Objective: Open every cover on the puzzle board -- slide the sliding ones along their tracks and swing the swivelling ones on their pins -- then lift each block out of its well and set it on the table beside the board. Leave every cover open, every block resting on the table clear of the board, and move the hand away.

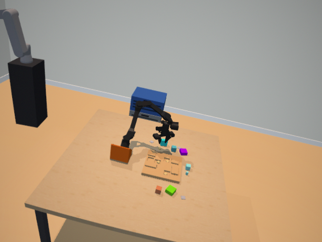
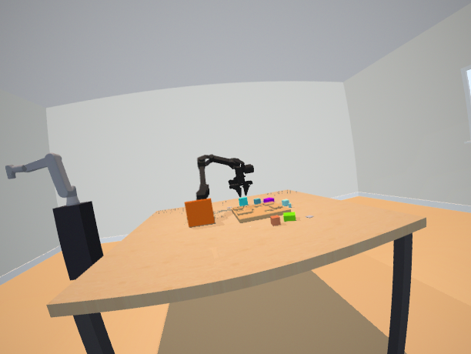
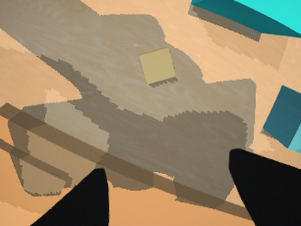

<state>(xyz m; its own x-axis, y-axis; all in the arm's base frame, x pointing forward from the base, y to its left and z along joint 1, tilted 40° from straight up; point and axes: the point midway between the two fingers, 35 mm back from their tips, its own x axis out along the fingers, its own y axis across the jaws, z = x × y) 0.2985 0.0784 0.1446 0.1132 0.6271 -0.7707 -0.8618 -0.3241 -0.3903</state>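
Now: the wooden puzzle board 2 cm ahead of my gripper tip, 18 cm to the right of it and 6 cm below it. From my gripper tip the other things lie so: blue-teal cube 12 cm ahead, 4 cm to the left, 6 cm below; purple block 20 cm ahead, 3 cm to the left, 7 cm below; light cyan block 24 cm ahead, 17 cm to the right, 7 cm below.
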